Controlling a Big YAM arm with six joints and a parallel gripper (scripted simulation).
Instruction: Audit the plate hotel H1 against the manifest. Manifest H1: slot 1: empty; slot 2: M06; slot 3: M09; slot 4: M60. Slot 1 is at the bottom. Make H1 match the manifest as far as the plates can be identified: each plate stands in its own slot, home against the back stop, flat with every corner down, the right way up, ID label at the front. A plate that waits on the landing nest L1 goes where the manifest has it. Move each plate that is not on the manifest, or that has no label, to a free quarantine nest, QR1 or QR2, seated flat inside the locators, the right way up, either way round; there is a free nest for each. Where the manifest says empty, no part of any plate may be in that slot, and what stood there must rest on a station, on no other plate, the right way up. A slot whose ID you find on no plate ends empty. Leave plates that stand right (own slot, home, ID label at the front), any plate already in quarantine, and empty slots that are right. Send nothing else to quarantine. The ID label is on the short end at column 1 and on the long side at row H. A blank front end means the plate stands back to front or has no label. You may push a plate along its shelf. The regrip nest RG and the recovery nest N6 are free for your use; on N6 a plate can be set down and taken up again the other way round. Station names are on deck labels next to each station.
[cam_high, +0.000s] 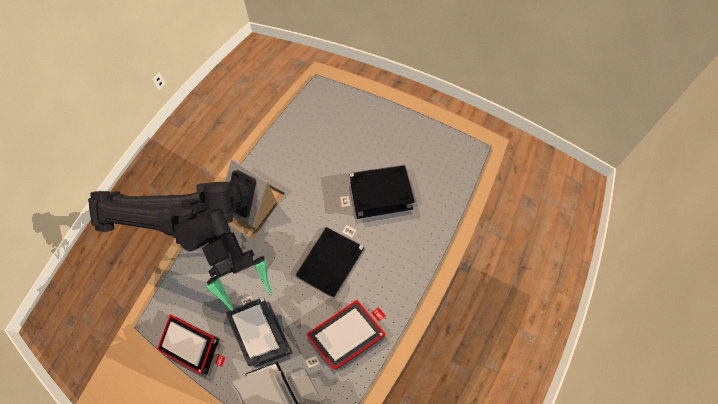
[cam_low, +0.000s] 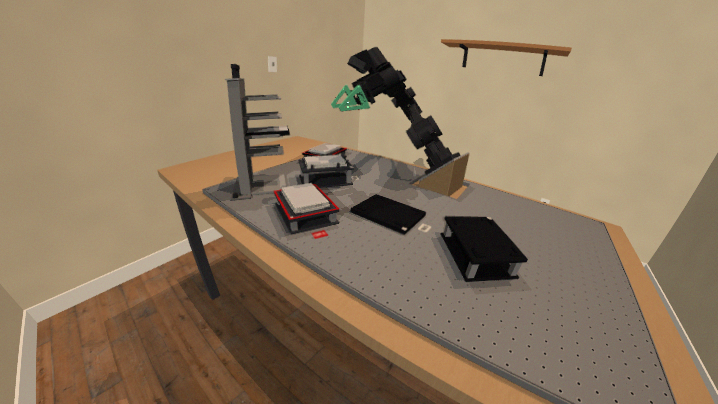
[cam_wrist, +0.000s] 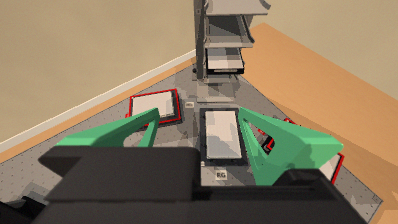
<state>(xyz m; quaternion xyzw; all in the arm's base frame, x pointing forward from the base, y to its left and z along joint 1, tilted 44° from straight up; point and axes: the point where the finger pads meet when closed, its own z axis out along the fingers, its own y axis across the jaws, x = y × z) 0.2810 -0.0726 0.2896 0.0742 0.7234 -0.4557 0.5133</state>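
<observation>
Right now my hand is 1 cm past the grey regrip nest, 6 cm to the left of it and 20 cm above it. From my hand the other things lie so: plate hotel H1: 20 cm ahead, 21 cm to the right, 9 cm below; H1 deck label: 15 cm ahead, 5 cm to the right, 25 cm below; dark plate: 13 cm ahead, 16 cm to the right, 8 cm below.
</observation>
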